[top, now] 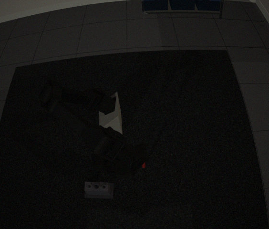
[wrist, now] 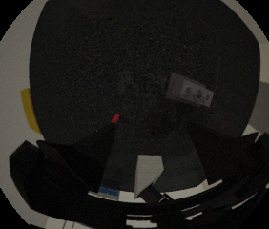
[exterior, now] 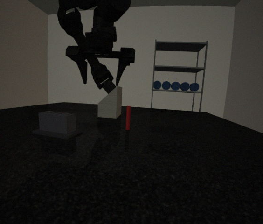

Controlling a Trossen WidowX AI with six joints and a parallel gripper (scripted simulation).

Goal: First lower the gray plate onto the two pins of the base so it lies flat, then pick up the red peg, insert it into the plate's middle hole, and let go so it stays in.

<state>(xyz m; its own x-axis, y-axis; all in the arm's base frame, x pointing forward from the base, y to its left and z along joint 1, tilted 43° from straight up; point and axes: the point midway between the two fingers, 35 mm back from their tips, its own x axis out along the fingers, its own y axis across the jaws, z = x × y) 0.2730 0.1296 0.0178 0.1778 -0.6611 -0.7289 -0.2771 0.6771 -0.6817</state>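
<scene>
The red peg is 10 cm below my gripper tip, 7 cm to the left of it and 7 cm behind it. Also, from my gripper tip: gray plate: 11 cm to the right, 10 cm below, 6 cm ahead.
</scene>
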